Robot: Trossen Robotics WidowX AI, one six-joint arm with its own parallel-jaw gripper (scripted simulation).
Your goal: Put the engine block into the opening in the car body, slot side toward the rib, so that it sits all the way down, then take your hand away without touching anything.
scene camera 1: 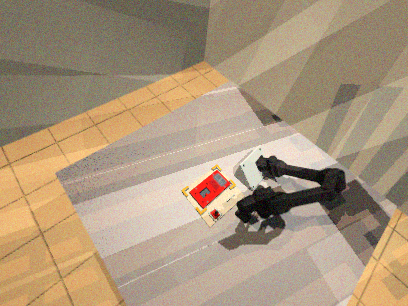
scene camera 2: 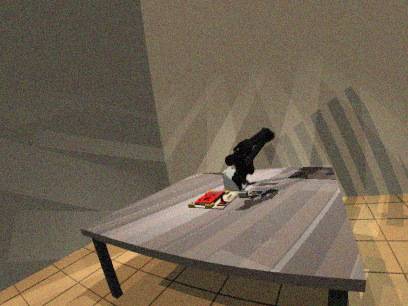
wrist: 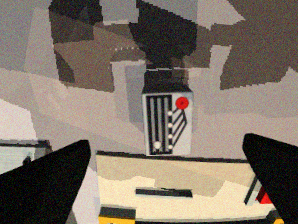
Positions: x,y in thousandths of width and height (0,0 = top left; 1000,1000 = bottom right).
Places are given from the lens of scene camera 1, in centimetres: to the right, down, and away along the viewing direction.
red car body (scene camera 1: 531,600): 7, 16, 98
